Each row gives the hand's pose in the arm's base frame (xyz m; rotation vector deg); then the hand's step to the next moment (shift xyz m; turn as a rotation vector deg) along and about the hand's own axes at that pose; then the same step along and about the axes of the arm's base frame.
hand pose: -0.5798 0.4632 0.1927 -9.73 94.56 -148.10
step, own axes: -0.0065 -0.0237 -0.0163 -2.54 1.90 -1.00
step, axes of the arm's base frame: 0.0043 0.0254 0.0143 2.39 0.40 -2.28
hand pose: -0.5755 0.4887 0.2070 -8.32 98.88 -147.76
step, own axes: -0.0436 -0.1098 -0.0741 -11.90 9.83 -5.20
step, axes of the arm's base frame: 0.0387 0.1137 0.0708 11.11 1.99 -11.74
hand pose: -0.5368 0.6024 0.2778 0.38 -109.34 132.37
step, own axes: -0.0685 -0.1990 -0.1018 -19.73 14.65 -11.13
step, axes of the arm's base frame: 0.0995 0.1284 0.1681 18.84 6.06 -18.34
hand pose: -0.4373 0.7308 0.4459 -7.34 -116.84 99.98
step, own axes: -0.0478 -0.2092 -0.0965 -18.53 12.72 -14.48
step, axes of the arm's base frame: 0.1259 0.0306 0.1964 19.49 9.17 -15.84
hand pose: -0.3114 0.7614 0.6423 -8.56 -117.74 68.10
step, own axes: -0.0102 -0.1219 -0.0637 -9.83 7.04 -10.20
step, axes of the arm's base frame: 0.0795 -0.0285 0.1091 11.91 6.79 -7.89
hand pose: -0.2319 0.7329 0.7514 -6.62 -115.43 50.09
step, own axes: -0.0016 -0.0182 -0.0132 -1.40 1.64 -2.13
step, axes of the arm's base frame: 0.0156 -0.0071 0.0146 2.06 1.81 -1.29
